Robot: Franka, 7 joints.
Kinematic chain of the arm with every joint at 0, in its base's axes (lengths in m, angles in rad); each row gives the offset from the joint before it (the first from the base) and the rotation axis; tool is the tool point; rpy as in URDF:
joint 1: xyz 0 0 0.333 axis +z
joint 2: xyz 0 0 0 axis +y
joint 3: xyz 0 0 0.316 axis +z
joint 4: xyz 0.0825 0 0 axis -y
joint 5: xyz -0.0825 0 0.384 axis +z
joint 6: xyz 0 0 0 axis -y
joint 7: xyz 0.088 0 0 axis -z
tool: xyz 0 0 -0.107 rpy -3.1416 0 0
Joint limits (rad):
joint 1: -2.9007..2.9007
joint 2: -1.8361..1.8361
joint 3: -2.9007..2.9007
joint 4: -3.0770..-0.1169
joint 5: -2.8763..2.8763
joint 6: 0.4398..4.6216
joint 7: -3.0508..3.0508
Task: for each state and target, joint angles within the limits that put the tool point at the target. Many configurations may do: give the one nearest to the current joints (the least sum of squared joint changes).
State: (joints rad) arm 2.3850 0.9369 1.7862 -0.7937 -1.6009 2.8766 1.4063
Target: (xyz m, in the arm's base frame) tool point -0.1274 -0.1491 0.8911
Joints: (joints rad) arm 2.3498 1.1127 2.5661 -1.8535 -1.8944 3.4816 1.4063
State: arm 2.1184 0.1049 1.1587 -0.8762 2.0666 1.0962 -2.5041
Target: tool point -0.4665 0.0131 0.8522
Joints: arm 2.0389 0.2600 1.0559 -1.2355 1.8891 0.8326 -2.5041
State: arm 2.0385 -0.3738 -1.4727 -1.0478 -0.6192 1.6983 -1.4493
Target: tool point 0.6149 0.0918 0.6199
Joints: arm 2.1962 -0.5670 -1.6254 -1.4057 -0.6030 1.6508 -1.4493
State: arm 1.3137 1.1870 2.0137 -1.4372 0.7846 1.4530 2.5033
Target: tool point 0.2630 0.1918 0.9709
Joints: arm 0.5776 1.2406 2.9007 -1.1535 1.0017 1.3859 2.5033
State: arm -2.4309 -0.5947 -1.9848 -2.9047 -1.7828 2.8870 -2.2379
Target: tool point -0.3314 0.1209 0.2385
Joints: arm -2.1721 -0.6872 -1.7330 -2.7632 -1.7483 2.9333 -2.2379
